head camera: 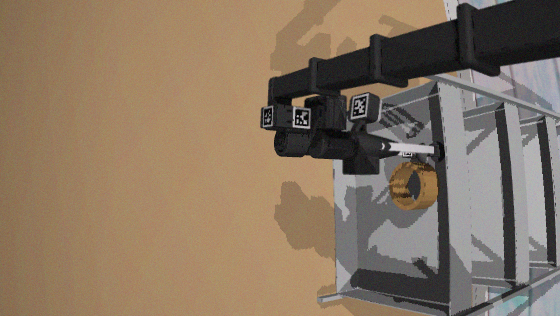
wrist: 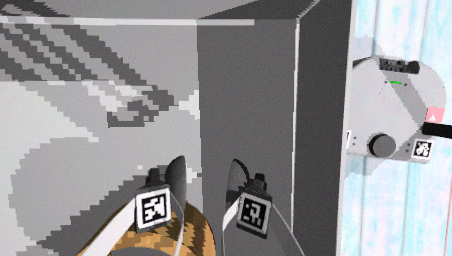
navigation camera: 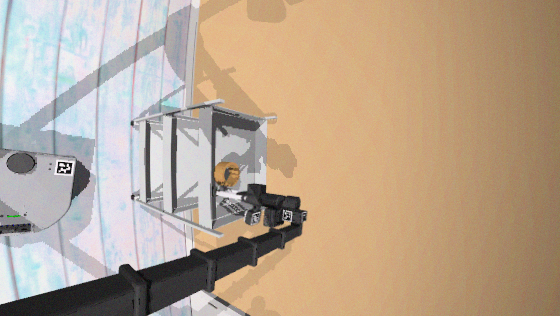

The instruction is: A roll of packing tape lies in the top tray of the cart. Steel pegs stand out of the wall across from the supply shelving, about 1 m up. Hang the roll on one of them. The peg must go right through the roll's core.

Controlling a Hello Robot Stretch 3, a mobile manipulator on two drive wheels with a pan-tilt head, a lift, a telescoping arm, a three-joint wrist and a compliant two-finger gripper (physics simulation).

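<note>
The orange-brown tape roll lies in the top tray of the grey cart, near the tray's robot-side wall. Its core opening shows in the head and navigation views. My gripper is partly open and reaches down into the tray beside the roll. In the wrist view the fingertips stand apart, with a piece of the roll's rim low between the finger straps and dark tray wall beyond the tips. Whether the fingers touch the roll cannot be told. The steel pegs do not show.
My black arm stretches past one end of the cart. My base stands on the pale floor on the cart's near side. A tan wall rises behind the cart. A white furniture edge shows beside the arm.
</note>
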